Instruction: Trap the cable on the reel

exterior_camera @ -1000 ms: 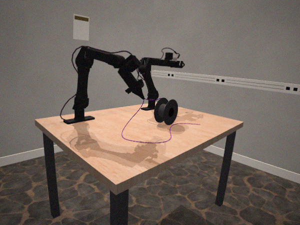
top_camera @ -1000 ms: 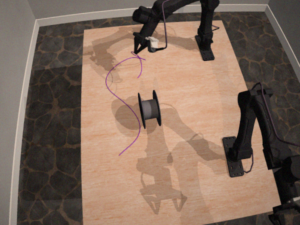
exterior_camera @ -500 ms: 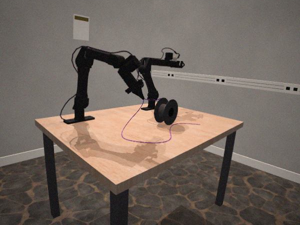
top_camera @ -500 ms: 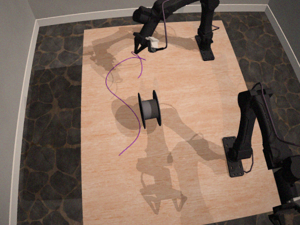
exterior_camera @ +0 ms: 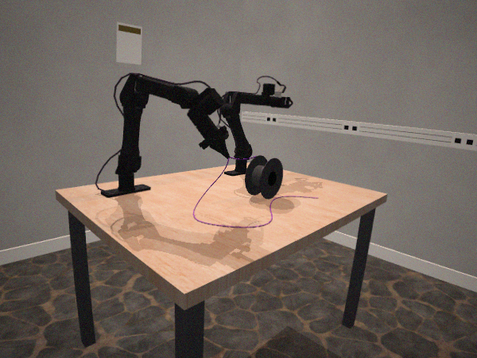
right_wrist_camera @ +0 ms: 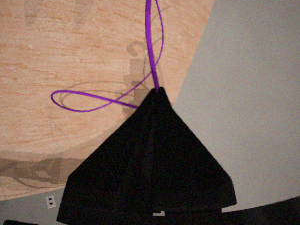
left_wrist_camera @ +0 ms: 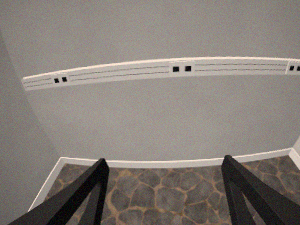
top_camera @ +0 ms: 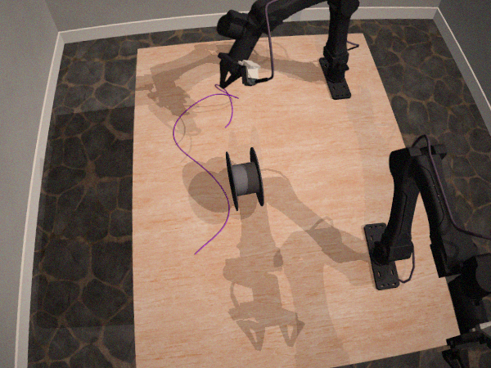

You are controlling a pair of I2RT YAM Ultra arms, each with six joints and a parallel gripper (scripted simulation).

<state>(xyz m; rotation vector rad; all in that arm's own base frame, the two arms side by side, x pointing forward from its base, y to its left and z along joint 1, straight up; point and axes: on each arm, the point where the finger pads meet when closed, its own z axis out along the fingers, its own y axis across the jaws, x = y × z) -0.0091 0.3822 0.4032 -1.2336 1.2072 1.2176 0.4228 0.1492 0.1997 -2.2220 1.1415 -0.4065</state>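
Right now my left hand is 38 cm short of the black reel, 63 cm to the left of it and 32 cm above it.
My right gripper is now 26 cm to the right of the black reel, 11 cm above it and 4 cm past it.
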